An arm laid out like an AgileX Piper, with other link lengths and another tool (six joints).
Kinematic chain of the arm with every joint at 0, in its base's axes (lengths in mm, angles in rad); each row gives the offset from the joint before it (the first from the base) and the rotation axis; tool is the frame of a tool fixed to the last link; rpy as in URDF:
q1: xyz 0 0 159.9 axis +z
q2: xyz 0 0 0 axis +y
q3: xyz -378.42 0 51.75 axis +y
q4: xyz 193.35 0 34.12 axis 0.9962 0 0.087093
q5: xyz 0 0 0 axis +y
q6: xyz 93.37 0 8.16 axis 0.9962 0 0.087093
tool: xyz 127.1 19 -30.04 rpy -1.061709 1.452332 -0.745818
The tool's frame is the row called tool.
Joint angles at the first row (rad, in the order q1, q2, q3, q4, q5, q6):
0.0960 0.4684 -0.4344 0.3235 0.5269 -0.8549
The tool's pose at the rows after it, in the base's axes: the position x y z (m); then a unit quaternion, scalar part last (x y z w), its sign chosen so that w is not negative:
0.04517 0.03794 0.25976 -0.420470 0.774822 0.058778 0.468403
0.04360 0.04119 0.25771 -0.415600 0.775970 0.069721 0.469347
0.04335 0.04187 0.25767 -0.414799 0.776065 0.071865 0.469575
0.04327 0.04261 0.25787 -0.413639 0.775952 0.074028 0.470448
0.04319 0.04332 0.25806 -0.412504 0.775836 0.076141 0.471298
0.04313 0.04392 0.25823 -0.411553 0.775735 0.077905 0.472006
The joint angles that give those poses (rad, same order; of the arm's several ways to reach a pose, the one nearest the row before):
0.0961 0.4424 -0.3991 0.3578 0.5252 -0.8549
0.0960 0.4407 -0.3920 0.3808 0.5271 -0.8549
0.0961 0.4407 -0.3920 0.3852 0.5284 -0.8548
0.0960 0.4407 -0.3920 0.3905 0.5284 -0.8549
0.0961 0.4407 -0.3920 0.3955 0.5284 -0.8548
0.0961 0.4407 -0.3920 0.3998 0.5284 -0.8549

